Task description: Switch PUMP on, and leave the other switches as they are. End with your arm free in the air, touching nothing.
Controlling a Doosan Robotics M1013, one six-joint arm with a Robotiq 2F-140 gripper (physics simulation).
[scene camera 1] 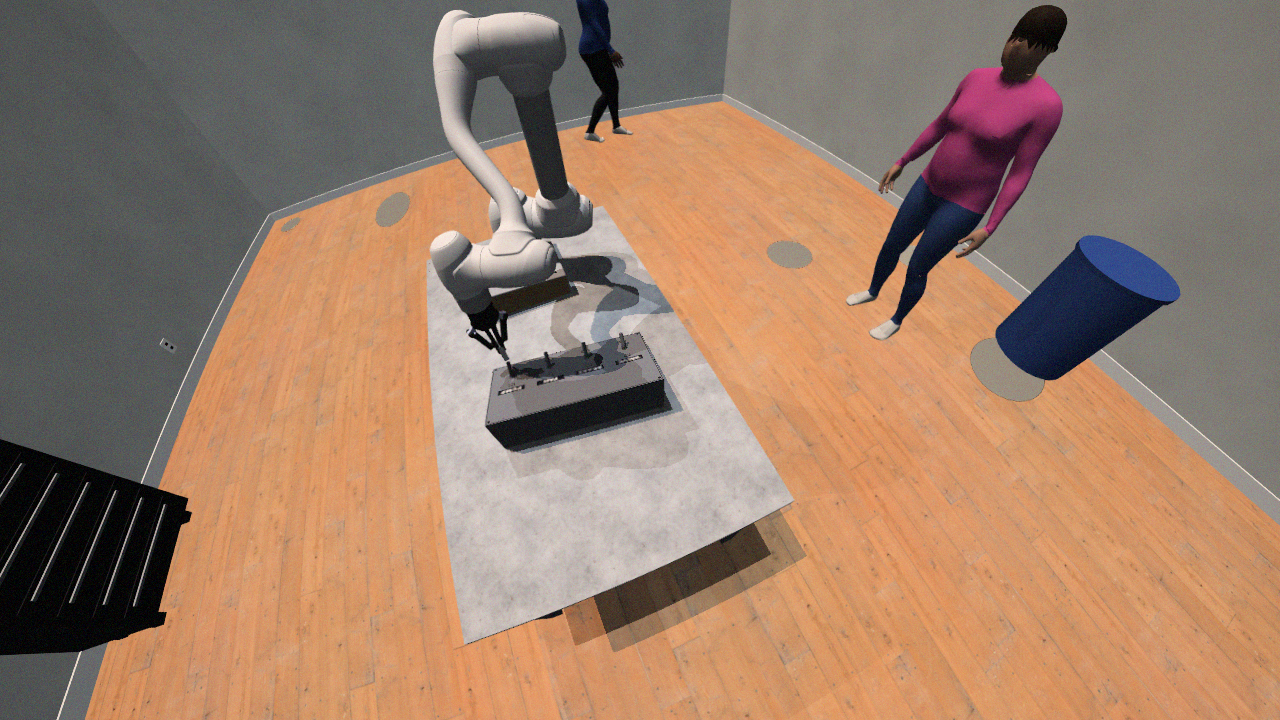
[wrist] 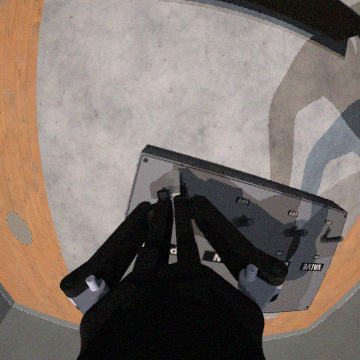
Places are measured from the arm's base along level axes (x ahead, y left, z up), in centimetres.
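Pixels of known places: gripper, fingertip midpoint: (scene camera 1: 505, 357) (wrist: 174, 179).
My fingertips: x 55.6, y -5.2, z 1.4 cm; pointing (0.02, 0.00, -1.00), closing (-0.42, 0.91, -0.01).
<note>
Behind a point stands the place of what it marks.
A grey switch box (scene camera 1: 572, 395) @[x 76.8, y 14.6, z 4.9 cm] (wrist: 141, 196) @[x 61.3, y -8.9, z -1.2 cm] stands on the table. It has a row of levers: the PUMP lever (scene camera 1: 510, 368) @[x 60.3, y -3.7, z 1.5 cm] at the left end, then the FAN lever (scene camera 1: 547, 360) @[x 60.1, y 8.0, z 1.2 cm] (wrist: 244, 220) @[x 58.5, y 7.3, z 1.8 cm], the BRAKE lever (scene camera 1: 584, 349) @[x 59.1, y 19.8, z 1.5 cm] (wrist: 296, 231) @[x 58.3, y 19.4, z 1.4 cm] and the VALVE lever (scene camera 1: 622, 340) @[x 58.7, y 31.9, z 1.3 cm] (wrist: 332, 238) @[x 57.9, y 31.3, z 1.3 cm]. The last three stand on the OFF-label side in the wrist view. My gripper (scene camera 1: 506, 359) @[x 55.6, y -5.2, z 1.4 cm] (wrist: 174, 179) @[x 55.6, y -5.2, z 1.4 cm] is shut and empty, its tips right at the PUMP lever on the box's back side. The fingers hide that lever and most of its label in the wrist view; whether they touch it I cannot tell.
A brown box (scene camera 1: 537, 294) @[x 22.3, y 5.2, z -5.0 cm] (wrist: 310, 17) @[x 21.8, y 8.4, z -7.0 cm] lies behind the switch box on the grey table (scene camera 1: 590, 537) @[x 111.6, y 11.5, z -9.7 cm] (wrist: 110, 90) @[x 47.3, y -20.5, z -9.6 cm]. A person in pink (scene camera 1: 1006, 125) and a blue barrel (scene camera 1: 1060, 322) stand to the right, a person in blue (scene camera 1: 594, 31) at the back. A black slatted object (scene camera 1: 170, 537) is at left.
</note>
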